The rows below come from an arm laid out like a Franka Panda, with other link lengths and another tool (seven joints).
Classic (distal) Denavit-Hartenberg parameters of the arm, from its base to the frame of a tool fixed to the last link. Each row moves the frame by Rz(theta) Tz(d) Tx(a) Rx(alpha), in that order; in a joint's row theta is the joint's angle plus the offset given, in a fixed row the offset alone. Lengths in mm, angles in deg.
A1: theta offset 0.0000  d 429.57  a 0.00  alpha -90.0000
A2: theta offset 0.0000  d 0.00  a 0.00  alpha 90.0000
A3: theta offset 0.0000  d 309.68  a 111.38  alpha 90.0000
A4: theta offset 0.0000  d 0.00  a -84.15  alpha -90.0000
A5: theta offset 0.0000  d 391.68  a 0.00  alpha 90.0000
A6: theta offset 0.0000  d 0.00  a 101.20  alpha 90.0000
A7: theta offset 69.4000  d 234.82  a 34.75  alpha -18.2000
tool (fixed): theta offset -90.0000  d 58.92  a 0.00  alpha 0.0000
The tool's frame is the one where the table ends.
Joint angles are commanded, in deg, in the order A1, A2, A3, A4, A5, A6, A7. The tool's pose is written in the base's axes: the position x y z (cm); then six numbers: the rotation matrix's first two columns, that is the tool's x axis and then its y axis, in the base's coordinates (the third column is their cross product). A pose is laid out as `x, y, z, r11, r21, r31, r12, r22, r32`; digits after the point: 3 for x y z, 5 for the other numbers.
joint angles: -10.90 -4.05 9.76 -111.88 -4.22 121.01 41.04
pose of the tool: 62.390, -5.422, 44.200, 0.93852, -0.33687, -0.07556, -0.33797, -0.94116, -0.00185
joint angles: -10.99 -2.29 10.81 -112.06 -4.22 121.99 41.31
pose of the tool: 62.829, -4.339, 42.333, 0.94161, -0.32369, -0.09270, -0.32529, -0.94561, -0.00228
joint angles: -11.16 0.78 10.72 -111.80 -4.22 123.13 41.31
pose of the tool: 63.390, -4.575, 39.459, 0.93756, -0.32546, -0.12268, -0.32831, -0.94457, -0.00318
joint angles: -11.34 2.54 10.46 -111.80 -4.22 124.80 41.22
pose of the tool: 64.023, -5.007, 37.869, 0.93601, -0.32875, -0.12576, -0.33240, -0.94310, -0.00855
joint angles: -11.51 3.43 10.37 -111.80 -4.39 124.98 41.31
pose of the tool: 64.001, -5.331, 36.926, 0.93288, -0.33302, -0.13723, -0.33686, -0.94154, -0.00510
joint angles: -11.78 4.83 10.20 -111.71 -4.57 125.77 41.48
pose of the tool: 64.231, -5.833, 35.615, 0.92883, -0.34054, -0.14600, -0.34485, -0.93865, -0.00453
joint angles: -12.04 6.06 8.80 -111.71 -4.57 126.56 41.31
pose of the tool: 64.253, -7.673, 34.382, 0.91878, -0.36355, -0.15385, -0.36840, -0.92966, -0.00322
